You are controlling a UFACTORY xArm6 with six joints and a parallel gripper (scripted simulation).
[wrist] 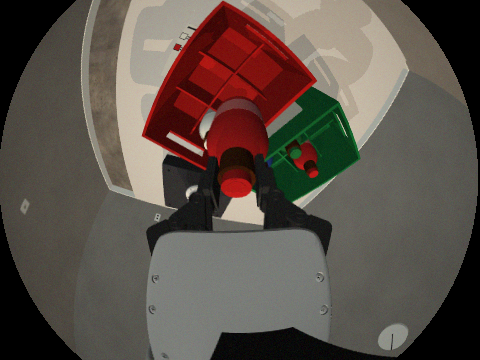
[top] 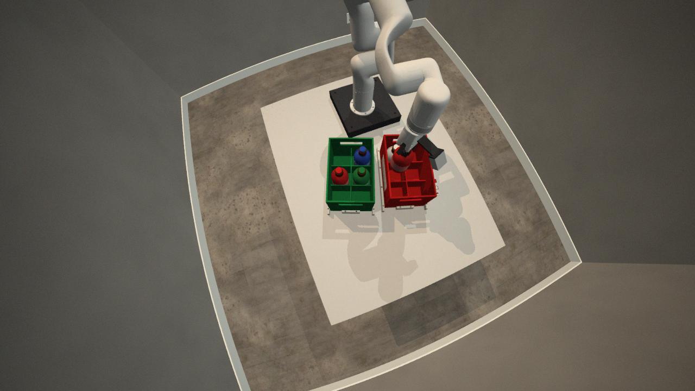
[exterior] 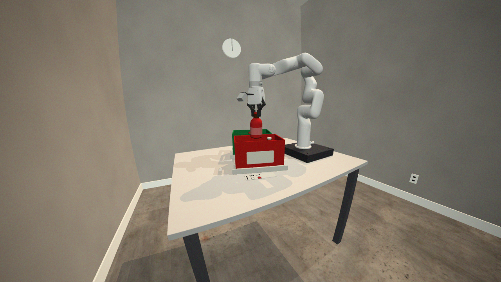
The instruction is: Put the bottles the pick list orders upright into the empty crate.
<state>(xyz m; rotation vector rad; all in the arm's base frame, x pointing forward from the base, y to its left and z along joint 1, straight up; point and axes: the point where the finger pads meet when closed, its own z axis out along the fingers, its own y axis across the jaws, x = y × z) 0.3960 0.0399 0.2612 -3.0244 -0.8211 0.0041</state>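
Right now the red crate is 1 cm ahead of my hand, 4 cm to the left of it and 23 cm below it. Round my hand: green bottle: 2 cm behind, 15 cm to the right, 23 cm below; then white bottle: 8 cm behind, 2 cm to the left, 23 cm below; then blue bottle: 10 cm behind, 12 cm to the right, 23 cm below.
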